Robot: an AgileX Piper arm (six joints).
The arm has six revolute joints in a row. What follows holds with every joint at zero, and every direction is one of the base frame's.
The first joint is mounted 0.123 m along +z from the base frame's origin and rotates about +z.
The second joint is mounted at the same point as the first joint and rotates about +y.
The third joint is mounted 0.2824 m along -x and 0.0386 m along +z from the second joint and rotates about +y.
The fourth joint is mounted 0.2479 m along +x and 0.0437 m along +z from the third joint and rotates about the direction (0.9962, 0, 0.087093).
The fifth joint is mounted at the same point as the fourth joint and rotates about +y.
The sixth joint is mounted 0.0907 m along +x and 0.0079 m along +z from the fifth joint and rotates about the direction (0.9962, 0, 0.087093).
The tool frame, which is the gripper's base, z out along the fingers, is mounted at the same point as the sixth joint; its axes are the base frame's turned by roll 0, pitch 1.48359 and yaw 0 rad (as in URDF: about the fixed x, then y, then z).
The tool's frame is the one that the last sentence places.
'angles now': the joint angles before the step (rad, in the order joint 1, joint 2, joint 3, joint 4, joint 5, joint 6). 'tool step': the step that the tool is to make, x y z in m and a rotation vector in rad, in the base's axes. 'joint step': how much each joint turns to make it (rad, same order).
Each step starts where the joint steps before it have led.
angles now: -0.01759, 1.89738, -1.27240, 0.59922, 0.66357, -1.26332
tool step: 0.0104, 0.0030, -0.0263, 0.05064, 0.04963, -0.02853
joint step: 0.00111, 0.08384, -0.01850, 0.07130, -0.01079, -0.01693
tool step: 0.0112, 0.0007, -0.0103, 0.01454, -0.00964, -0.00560
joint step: -0.00010, 0.05083, -0.03566, 0.04004, -0.01644, -0.03108
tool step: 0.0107, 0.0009, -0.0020, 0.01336, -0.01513, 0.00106
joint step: 0.00003, 0.03461, -0.04680, 0.02173, 0.00368, -0.01393
